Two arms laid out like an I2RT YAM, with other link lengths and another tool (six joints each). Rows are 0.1 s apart.
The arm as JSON. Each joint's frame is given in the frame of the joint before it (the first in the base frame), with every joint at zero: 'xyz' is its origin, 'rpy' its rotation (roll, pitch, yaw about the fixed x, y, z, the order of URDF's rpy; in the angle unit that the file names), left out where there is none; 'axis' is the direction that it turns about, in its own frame. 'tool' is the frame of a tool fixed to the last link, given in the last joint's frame.
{
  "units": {
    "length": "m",
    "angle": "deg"
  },
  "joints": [
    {
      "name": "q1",
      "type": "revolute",
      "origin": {
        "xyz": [
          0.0,
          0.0,
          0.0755
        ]
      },
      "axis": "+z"
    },
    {
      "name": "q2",
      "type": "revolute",
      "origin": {
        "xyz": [
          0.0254,
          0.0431,
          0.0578
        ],
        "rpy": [
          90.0,
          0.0,
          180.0
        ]
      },
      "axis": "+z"
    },
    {
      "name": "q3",
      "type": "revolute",
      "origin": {
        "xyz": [
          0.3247,
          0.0,
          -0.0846
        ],
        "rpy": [
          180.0,
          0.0,
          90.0
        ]
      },
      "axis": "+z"
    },
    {
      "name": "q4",
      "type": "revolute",
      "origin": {
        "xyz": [
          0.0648,
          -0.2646,
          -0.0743
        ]
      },
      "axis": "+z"
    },
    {
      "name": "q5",
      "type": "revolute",
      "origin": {
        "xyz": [
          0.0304,
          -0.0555,
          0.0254
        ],
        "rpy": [
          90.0,
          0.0,
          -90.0
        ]
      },
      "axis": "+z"
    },
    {
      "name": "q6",
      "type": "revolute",
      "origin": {
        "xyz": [
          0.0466,
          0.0,
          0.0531
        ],
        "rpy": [
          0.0,
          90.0,
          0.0
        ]
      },
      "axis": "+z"
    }
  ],
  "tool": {
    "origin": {
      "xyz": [
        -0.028,
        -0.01,
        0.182
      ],
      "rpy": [
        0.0,
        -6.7,
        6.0
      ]
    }
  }
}
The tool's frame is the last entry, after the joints.
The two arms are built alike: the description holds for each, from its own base.
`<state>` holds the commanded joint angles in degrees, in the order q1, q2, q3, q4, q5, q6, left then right.
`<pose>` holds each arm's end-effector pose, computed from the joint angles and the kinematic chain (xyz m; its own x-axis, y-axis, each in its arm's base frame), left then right.
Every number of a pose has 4 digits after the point.
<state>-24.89 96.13 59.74 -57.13 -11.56 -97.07 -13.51 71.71 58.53 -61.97 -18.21 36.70</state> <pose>0.2507 -0.0890 0.0684 0.4072 0.9093 0.0857 0.9132 -0.4035 -0.0577 0.2436 0.0467 0.1782 0.6251 -0.7707 -0.1235 -0.7432 -0.5394 -0.3958</pose>
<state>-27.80 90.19 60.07 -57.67 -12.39 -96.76 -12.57 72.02 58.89 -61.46 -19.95 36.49</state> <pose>0.2516 -0.1008 0.0954 0.4490 0.8881 0.0985 0.8898 -0.4545 0.0414 0.2475 0.0561 0.1822 0.6483 -0.7499 -0.1318 -0.7212 -0.5494 -0.4220</pose>
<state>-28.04 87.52 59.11 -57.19 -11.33 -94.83 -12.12 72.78 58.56 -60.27 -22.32 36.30</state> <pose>0.2466 -0.1040 0.1020 0.4808 0.8730 0.0820 0.8707 -0.4864 0.0727 0.2520 0.0655 0.1825 0.6661 -0.7302 -0.1522 -0.7043 -0.5486 -0.4506</pose>
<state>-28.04 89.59 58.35 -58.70 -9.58 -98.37 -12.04 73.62 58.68 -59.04 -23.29 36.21</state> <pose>0.2326 -0.1050 0.0904 0.4328 0.9001 0.0501 0.9010 -0.4337 0.0079 0.2588 0.0679 0.1825 0.6734 -0.7231 -0.1536 -0.6944 -0.5475 -0.4669</pose>
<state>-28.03 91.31 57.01 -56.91 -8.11 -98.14 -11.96 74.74 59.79 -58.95 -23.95 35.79</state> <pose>0.2286 -0.1095 0.0771 0.4372 0.8990 0.0253 0.8994 -0.4369 -0.0158 0.2649 0.0692 0.1854 0.6823 -0.7144 -0.1552 -0.6855 -0.5513 -0.4756</pose>
